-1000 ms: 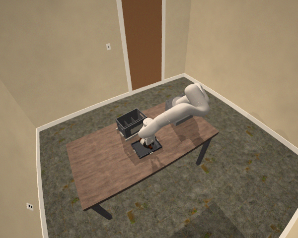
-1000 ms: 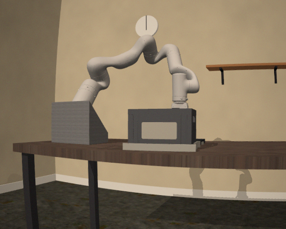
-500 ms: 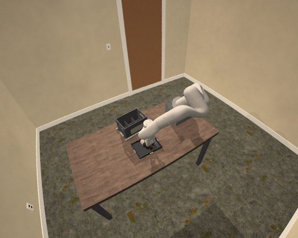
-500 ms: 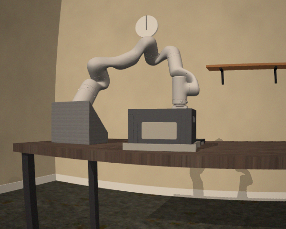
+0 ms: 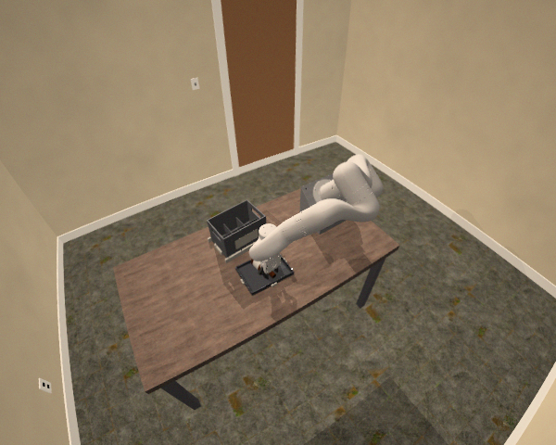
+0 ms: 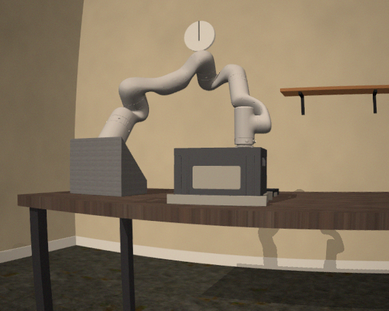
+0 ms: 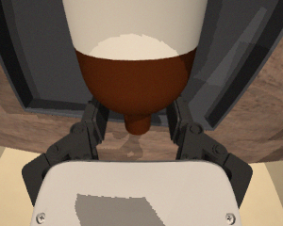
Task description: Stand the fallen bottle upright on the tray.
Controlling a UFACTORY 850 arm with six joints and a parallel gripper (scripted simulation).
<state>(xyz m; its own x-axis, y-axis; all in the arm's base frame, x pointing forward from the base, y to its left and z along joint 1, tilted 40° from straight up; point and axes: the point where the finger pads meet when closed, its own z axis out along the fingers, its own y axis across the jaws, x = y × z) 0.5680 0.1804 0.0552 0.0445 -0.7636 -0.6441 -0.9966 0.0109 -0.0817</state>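
My hand is 50 mm to the left of the brown bottle and 10 mm above it. The rest, counted from my hand: grey crate: 20 mm behind, 330 mm to the right, 40 mm above; then dark tray: 10 mm ahead, 50 mm to the right, 40 mm below.
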